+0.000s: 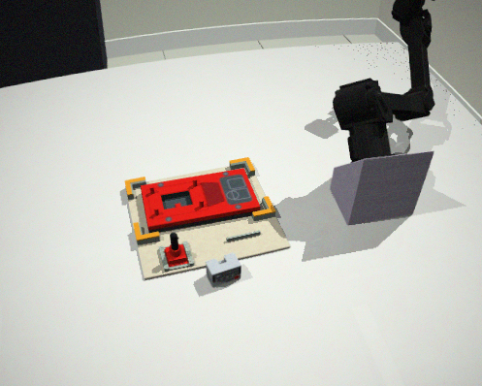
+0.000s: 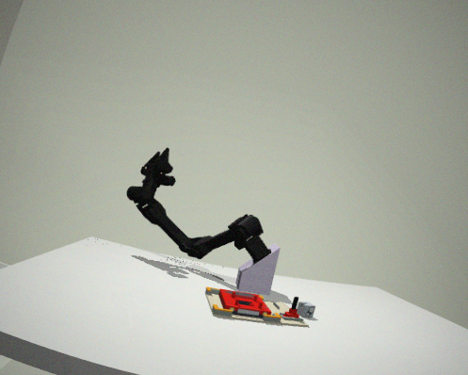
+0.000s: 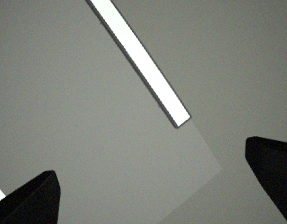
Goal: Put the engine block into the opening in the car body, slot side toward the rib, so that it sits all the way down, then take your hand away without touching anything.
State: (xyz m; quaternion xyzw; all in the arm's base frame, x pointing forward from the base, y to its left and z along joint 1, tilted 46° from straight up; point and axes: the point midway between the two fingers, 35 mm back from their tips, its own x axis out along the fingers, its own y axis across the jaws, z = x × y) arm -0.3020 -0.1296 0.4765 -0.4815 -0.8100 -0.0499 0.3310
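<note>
My gripper tip is now 570 mm short of the engine block, 550 mm to the right of it and 390 mm above it. Also, from my gripper tip: black peg 640 mm ahead, 510 mm to the left, 370 mm below; beige baseplate 600 mm ahead, 400 mm to the left, 400 mm below.
</note>
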